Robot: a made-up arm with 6 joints.
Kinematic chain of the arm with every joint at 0, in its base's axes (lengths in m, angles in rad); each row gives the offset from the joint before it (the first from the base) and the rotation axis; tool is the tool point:
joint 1: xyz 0 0 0.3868 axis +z
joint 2: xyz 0 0 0 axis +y
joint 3: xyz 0 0 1.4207 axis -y
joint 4: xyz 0 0 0 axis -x
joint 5: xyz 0.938 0 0 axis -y
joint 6: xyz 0 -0.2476 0 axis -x
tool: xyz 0 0 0
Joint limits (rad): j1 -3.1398..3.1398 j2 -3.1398..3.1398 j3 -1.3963..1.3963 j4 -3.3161..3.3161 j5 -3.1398..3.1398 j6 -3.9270..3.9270
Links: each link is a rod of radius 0.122 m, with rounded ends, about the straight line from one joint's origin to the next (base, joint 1, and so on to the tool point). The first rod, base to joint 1, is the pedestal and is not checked.
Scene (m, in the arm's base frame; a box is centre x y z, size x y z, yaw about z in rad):
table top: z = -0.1
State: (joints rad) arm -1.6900 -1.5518 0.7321 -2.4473 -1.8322 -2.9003
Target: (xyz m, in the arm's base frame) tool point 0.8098 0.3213 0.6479
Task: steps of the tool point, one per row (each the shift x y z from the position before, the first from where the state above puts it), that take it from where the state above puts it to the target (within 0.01 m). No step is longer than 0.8 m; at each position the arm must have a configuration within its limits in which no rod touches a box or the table.
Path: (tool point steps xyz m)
1: -0.3925 -0.4078 0.5024
2: -0.1473 -0.5695 0.2890
3: 0.1164 -0.5462 0.0621
4: 0.2961 -0.3725 -0.1397
5: 0.3342 -0.1319 -0.2861
6: 0.2364 0.0792 -0.3590
7: 0.0611 0.1942 -0.3564
8: -0.1112 0.1978 -0.2913

